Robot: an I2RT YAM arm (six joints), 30 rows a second.
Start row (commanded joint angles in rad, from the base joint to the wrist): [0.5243 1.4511 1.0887 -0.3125 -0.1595 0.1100]
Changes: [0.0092 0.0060 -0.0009 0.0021 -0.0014 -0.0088]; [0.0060 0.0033 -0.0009 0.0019 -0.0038 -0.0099]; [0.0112 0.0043 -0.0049 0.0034 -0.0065 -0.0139]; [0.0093 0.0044 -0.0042 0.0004 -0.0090 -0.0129]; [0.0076 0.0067 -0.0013 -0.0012 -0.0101 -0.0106]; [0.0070 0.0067 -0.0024 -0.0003 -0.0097 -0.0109]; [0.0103 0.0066 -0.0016 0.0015 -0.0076 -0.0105]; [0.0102 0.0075 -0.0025 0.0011 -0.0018 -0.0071]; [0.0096 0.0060 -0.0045 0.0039 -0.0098 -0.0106]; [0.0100 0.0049 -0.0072 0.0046 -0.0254 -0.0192]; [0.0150 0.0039 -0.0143 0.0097 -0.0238 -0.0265]
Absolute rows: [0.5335 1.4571 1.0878 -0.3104 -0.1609 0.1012]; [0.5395 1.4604 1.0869 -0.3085 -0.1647 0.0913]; [0.5507 1.4647 1.0820 -0.3051 -0.1712 0.0774]; [0.5600 1.4691 1.0778 -0.3047 -0.1802 0.0645]; [0.5676 1.4758 1.0765 -0.3059 -0.1903 0.0539]; [0.5746 1.4825 1.0741 -0.3062 -0.2000 0.0430]; [0.5849 1.4891 1.0725 -0.3047 -0.2076 0.0325]; [0.5951 1.4966 1.0700 -0.3036 -0.2094 0.0254]; [0.6047 1.5026 1.0655 -0.2997 -0.2192 0.0148]; [0.6147 1.5075 1.0583 -0.2951 -0.2446 -0.0044]; [0.6297 1.5114 1.0440 -0.2854 -0.2684 -0.0309]
